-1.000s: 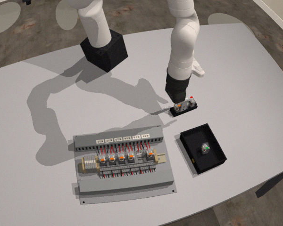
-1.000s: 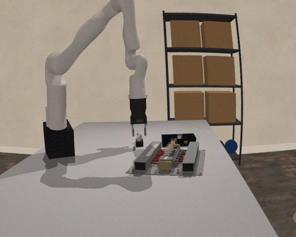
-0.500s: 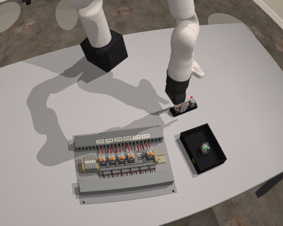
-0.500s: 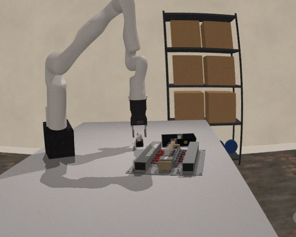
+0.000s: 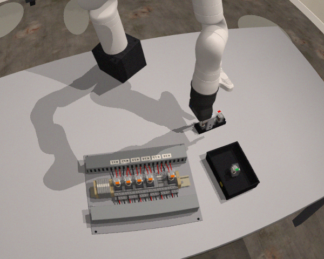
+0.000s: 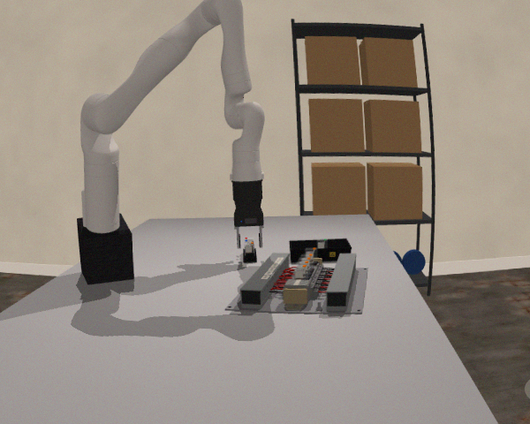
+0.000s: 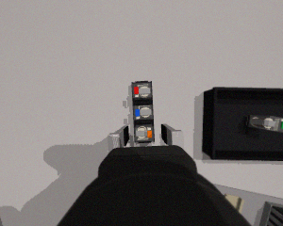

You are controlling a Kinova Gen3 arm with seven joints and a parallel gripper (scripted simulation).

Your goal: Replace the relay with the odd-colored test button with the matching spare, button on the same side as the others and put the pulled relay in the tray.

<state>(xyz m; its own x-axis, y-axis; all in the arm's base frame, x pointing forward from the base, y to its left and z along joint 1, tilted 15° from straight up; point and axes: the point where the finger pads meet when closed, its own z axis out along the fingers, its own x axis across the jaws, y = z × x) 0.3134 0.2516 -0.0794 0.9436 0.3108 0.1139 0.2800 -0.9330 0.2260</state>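
Now: the blue-button relay 30 mm to the left of my hand, 30 mm below it and 10 mm behind it. The rest, counted from my hand: red-button relay: 60 mm to the left, 30 mm below, 20 mm behind; then spare holder: 40 mm below, 30 mm to the left, 10 mm behind; then black tray: 180 mm ahead, 50 mm to the left, 40 mm below.
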